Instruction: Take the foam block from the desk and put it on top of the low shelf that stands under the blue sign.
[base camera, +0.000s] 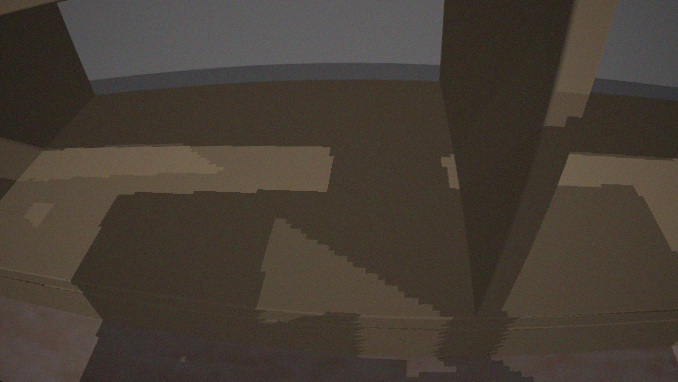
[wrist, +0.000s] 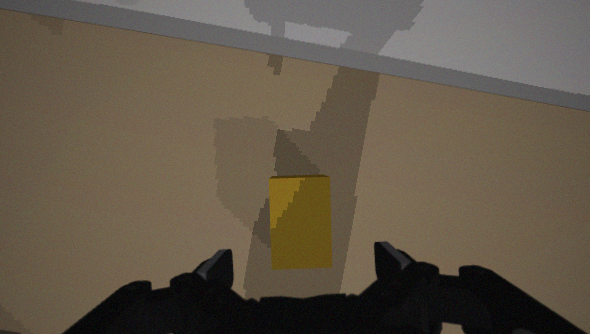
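The foam block (wrist: 300, 220) is a yellow box shape lying flat on a tan wooden top in the wrist view, partly in shadow. The tan top looks like the top of the low shelf (wrist: 125, 150) (base camera: 505, 90); the base camera view shows a wooden shelf close up, with an upright divider. My gripper (wrist: 303, 261) is open above the block, with one fingertip on each side and visible gaps between fingers and block. The blue sign does not show in either view, nor does the desk.
A grey wall strip (wrist: 175, 37) runs along the far edge of the tan top, with a lighter wall behind it. In the base camera view, an upright side panel (base camera: 35, 80) stands at the left, and reddish floor (base camera: 40, 345) shows below the shelf's front edge. Shadows fall across the wood.
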